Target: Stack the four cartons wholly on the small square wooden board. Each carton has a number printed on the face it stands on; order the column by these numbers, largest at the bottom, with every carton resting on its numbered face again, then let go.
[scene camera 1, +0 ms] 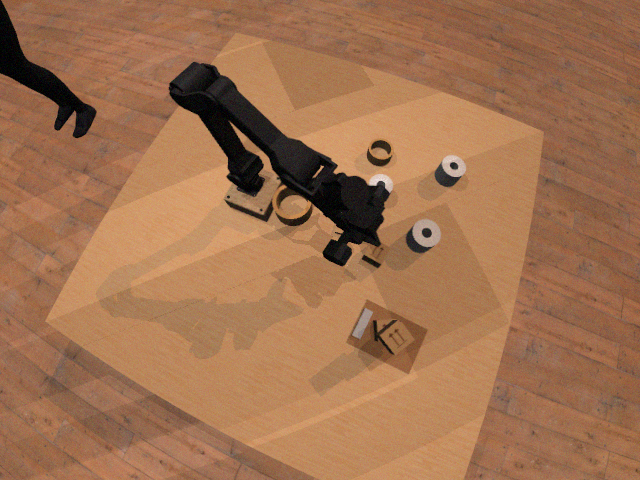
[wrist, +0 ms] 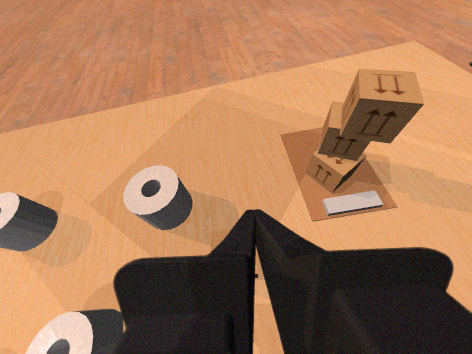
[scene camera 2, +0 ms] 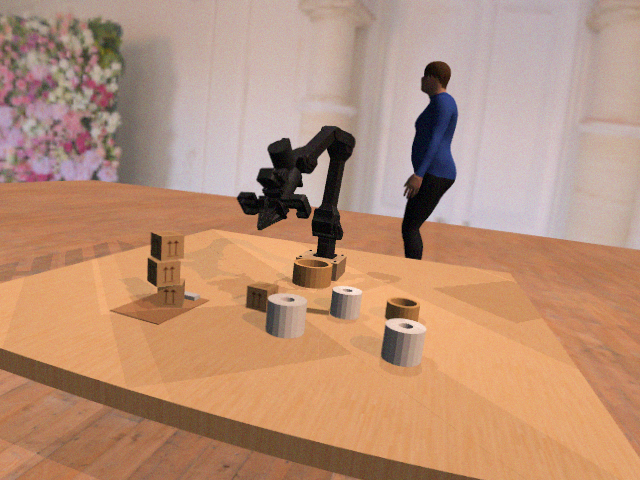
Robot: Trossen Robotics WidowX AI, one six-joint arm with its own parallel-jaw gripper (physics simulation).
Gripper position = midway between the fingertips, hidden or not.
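Note:
In scene camera 2 I see my gripper [scene camera 2: 258, 229], shut and holding nothing. Scene camera 1 shows my gripper too [scene camera 1: 378, 245]. And the wrist view has the same gripper [wrist: 253, 216].

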